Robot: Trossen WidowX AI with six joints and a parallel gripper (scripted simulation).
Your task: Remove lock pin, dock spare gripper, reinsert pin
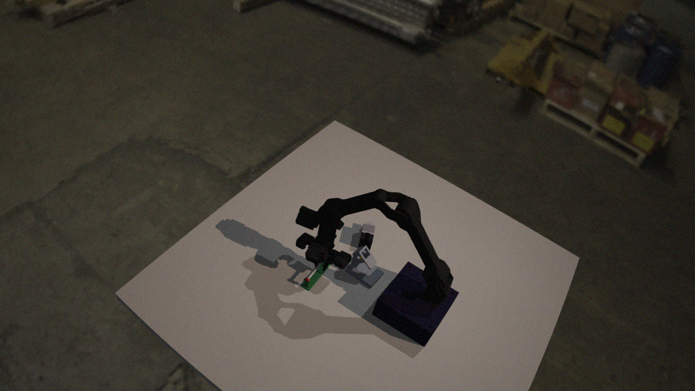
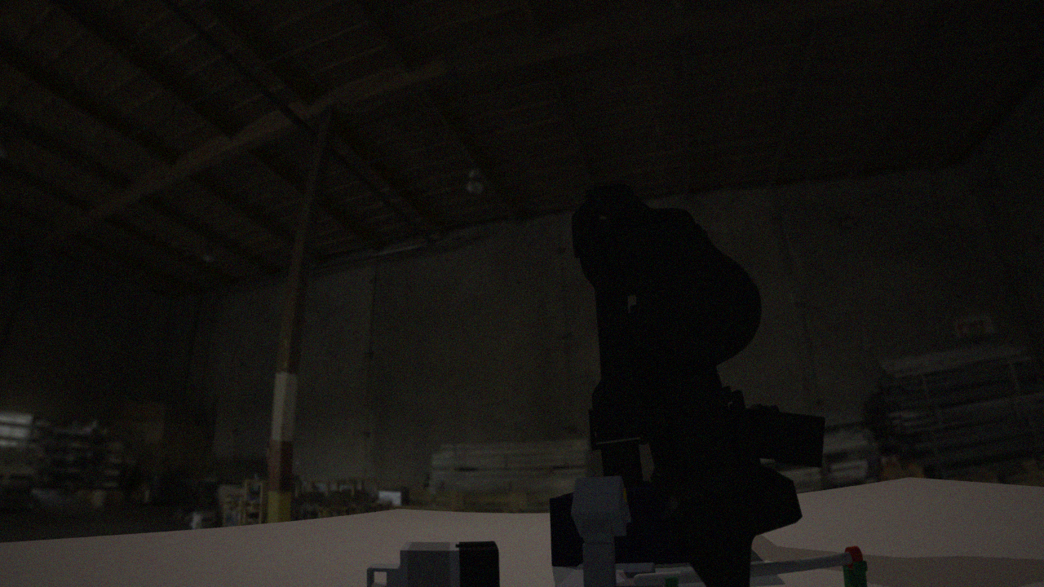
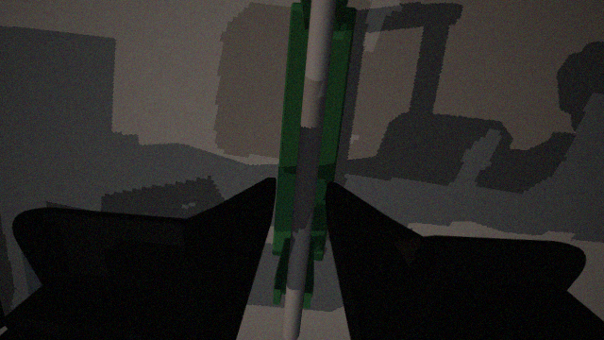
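The green stand is 2 cm to the left of my gripper tip. Also, from my gripper tip: grey mount: 12 cm to the right, 9 cm behind, 3 cm above; spare gripper: 24 cm to the right, 1 cm above.
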